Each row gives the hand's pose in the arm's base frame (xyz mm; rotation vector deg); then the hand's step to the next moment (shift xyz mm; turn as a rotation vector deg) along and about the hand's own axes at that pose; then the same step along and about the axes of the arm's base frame.
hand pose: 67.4 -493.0 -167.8 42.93 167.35 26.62
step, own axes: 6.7 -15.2 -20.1 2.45 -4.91 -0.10
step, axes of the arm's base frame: -16.0 -14.8 14.2 -4.40 -2.94 -1.47
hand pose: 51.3 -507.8 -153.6 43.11 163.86 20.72
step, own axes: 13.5 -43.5 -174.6 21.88 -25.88 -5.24
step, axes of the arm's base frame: -69.4 -63.2 154.1 -31.91 -11.87 -4.09
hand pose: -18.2 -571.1 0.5 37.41 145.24 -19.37
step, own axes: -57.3 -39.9 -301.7 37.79 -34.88 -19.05
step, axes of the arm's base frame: -98.1 49.5 289.5 -54.16 -8.62 0.29
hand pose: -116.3 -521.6 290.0 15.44 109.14 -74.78
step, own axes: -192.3 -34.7 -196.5 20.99 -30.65 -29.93
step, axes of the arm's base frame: 11.7 201.3 190.1 -45.94 6.81 10.92
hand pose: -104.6 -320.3 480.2 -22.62 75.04 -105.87
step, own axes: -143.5 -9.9 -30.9 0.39 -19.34 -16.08
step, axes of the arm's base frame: 63.9 130.3 24.2 -19.22 12.32 10.55
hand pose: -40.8 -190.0 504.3 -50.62 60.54 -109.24
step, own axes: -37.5 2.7 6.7 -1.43 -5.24 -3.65
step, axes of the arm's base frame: 23.8 29.0 -7.1 -3.90 4.41 2.85
